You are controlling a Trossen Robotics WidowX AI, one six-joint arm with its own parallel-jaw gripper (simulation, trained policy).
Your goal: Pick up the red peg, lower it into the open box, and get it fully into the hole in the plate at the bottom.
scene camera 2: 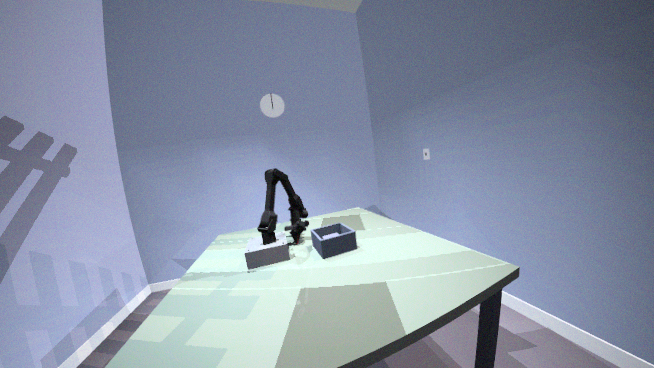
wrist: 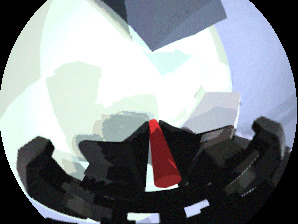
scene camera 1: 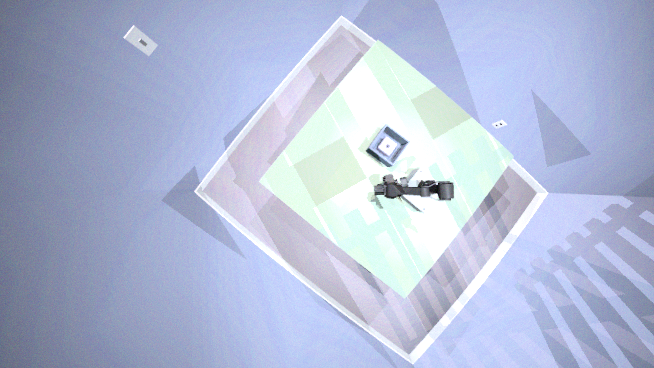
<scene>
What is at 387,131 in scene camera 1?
A box.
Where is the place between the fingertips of my gripper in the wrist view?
At 153,123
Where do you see a red peg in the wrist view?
165,173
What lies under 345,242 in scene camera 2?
A box.
</scene>
